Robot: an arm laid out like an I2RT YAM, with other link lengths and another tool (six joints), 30 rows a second.
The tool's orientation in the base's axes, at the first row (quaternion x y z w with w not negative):
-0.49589, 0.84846, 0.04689, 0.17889
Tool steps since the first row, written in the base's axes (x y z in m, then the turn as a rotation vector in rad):
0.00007, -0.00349, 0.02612, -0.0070, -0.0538, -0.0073
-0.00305, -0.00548, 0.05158, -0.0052, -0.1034, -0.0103
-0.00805, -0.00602, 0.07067, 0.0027, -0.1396, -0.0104
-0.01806, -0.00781, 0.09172, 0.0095, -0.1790, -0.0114
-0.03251, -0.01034, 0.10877, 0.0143, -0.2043, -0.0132
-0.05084, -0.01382, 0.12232, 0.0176, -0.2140, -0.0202
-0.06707, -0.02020, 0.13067, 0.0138, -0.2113, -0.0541
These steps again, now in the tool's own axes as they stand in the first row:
-0.00630, -0.00437, -0.02521, 0.0500, -0.0204, -0.0088
-0.01218, -0.00519, -0.05024, 0.0912, -0.0466, -0.0183
-0.01620, -0.00304, -0.06945, 0.1176, -0.0716, -0.0255
-0.01765, 0.00259, -0.09210, 0.1474, -0.0972, -0.0329
-0.01511, 0.01205, -0.11234, 0.1668, -0.1139, -0.0365
-0.00884, 0.02470, -0.13057, 0.1757, -0.1209, -0.0317
0.00071, 0.03460, -0.14416, 0.1871, -0.1130, -0.0004

